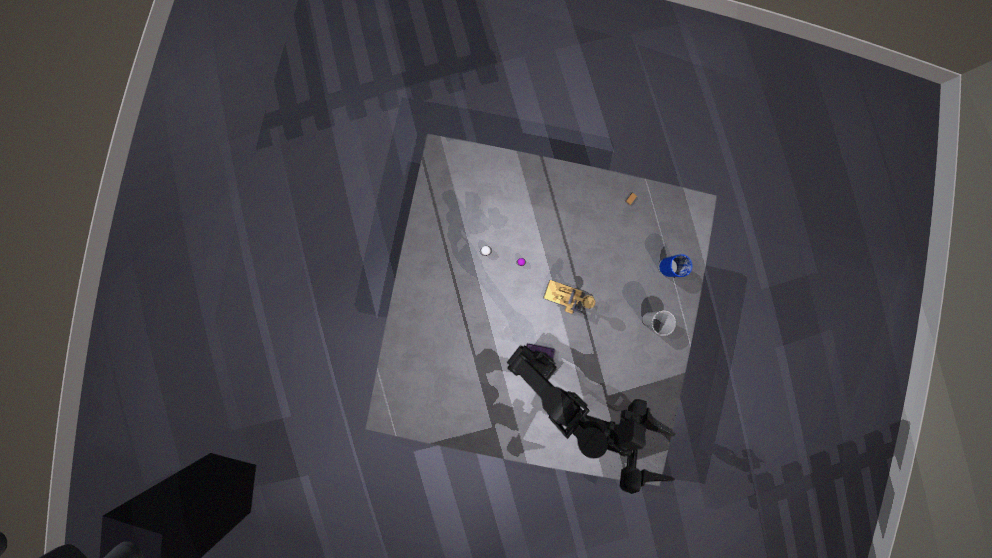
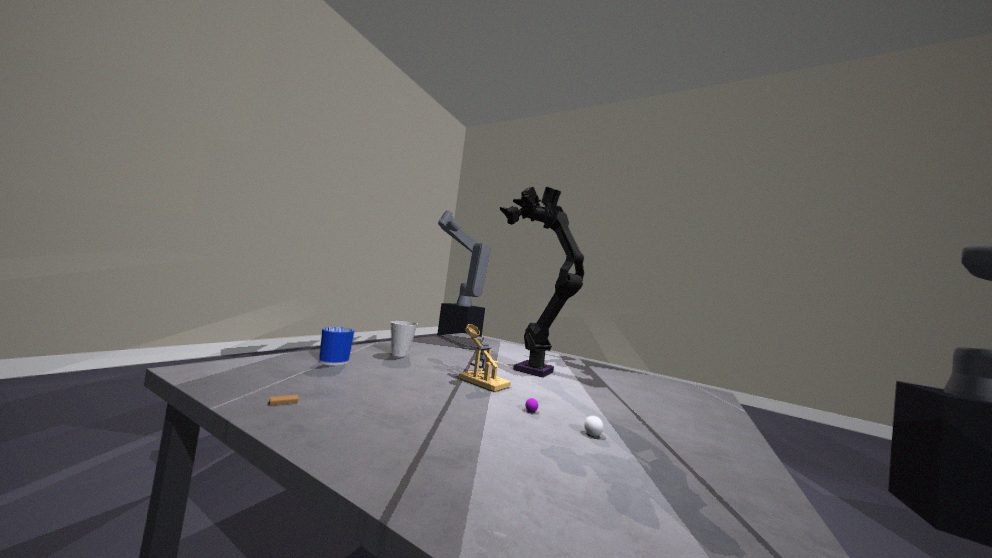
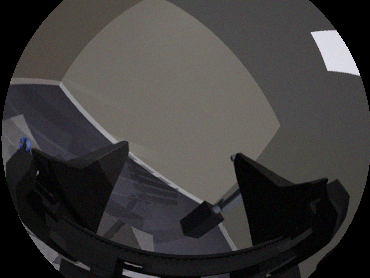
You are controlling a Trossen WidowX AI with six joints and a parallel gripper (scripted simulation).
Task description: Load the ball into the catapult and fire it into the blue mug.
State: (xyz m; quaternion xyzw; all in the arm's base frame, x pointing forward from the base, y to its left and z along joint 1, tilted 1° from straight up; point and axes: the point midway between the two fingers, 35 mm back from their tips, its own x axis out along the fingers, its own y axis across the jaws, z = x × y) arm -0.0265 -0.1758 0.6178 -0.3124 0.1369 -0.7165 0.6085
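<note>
Now: gripper tip 280 mm short of the wooden catapult, 130 mm to the right of it and 570 mm above it. Also, from my gripper tip: blue mug (500 mm ahead, 270 mm to the right, 620 mm below); then purple ball (410 mm ahead, 360 mm to the left, 630 mm below); then white cup (260 mm ahead, 230 mm to the right, 610 mm below).
</note>
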